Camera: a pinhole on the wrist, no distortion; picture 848 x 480 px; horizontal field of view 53.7 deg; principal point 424.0 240.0 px. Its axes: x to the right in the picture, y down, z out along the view. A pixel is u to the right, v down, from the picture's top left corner.
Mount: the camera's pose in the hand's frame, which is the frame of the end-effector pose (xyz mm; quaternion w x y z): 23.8 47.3 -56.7 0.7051 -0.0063 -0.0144 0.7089
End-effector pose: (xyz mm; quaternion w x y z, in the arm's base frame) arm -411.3 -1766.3 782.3 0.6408 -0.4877 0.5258 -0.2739
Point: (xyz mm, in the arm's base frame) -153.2 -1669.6 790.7
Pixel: 281.9 302.0
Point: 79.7 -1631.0 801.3
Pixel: 294.9 220.1
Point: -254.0 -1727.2 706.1
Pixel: 476.9 138.3
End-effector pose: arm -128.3 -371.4 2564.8 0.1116 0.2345 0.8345 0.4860
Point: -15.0 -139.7 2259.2
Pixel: 83.0 253.4
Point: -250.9 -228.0 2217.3
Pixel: outside the picture
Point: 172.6 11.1 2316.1
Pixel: 410.3 359.9
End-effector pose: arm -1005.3 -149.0 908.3 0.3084 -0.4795 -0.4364 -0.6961
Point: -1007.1 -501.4 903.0
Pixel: behind the camera
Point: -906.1 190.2 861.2
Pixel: 176.0 439.9
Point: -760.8 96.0 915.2
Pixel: 560.9 448.3
